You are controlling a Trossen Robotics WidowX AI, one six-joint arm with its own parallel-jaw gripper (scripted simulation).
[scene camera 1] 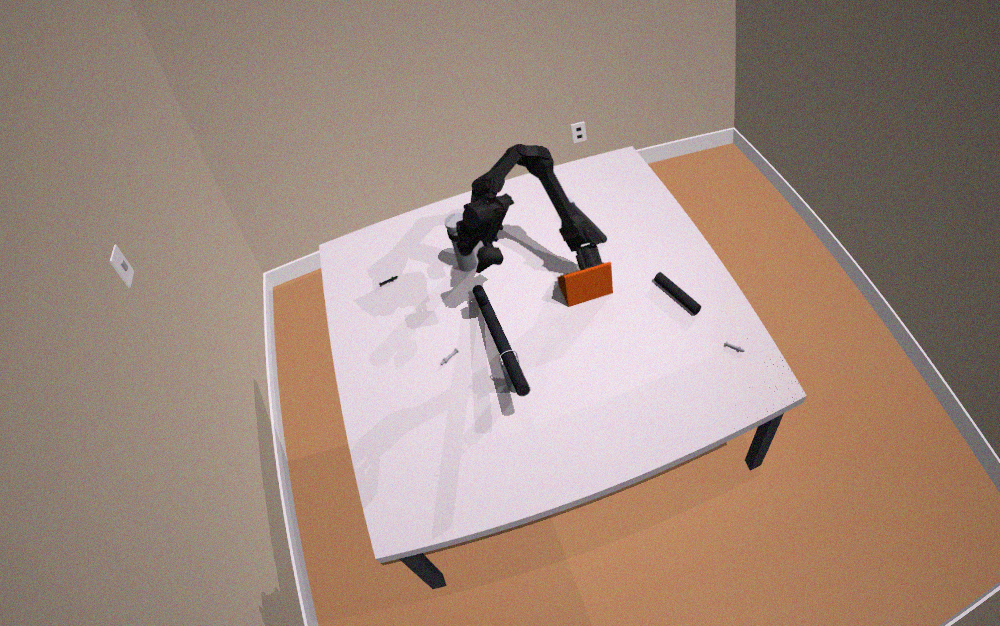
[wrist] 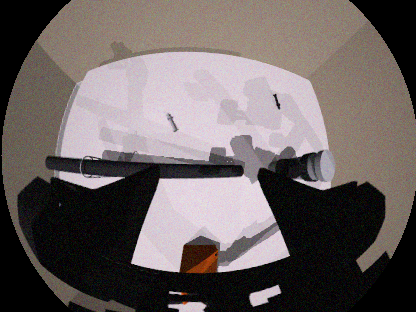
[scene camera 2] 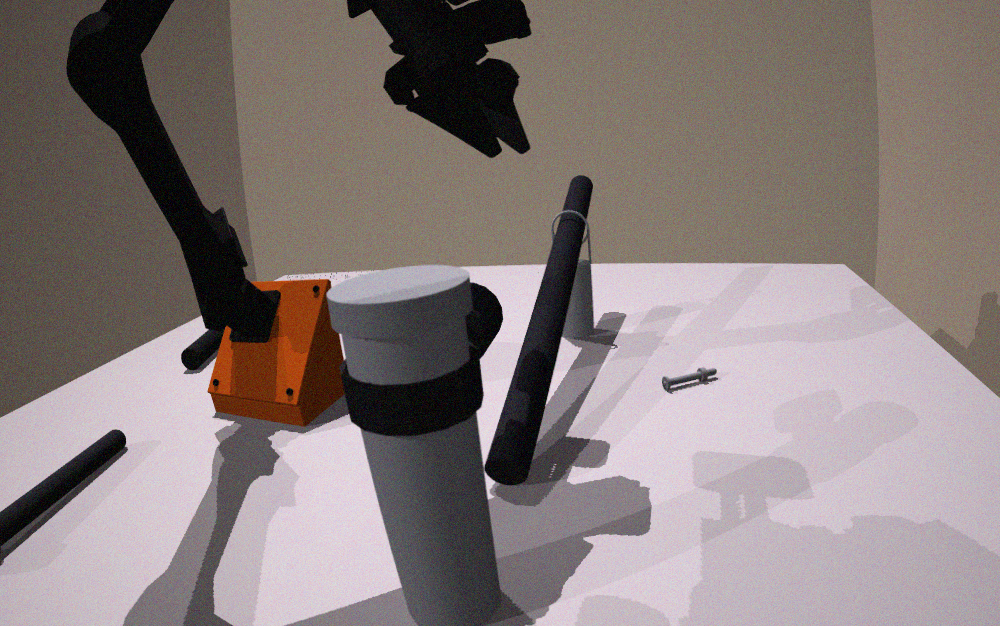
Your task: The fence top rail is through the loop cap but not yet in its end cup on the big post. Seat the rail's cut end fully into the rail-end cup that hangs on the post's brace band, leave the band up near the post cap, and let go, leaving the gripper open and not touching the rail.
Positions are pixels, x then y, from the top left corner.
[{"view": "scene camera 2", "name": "my gripper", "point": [512,153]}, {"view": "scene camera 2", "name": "dark top rail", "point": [509,459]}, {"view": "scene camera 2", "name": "tube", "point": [194,355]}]
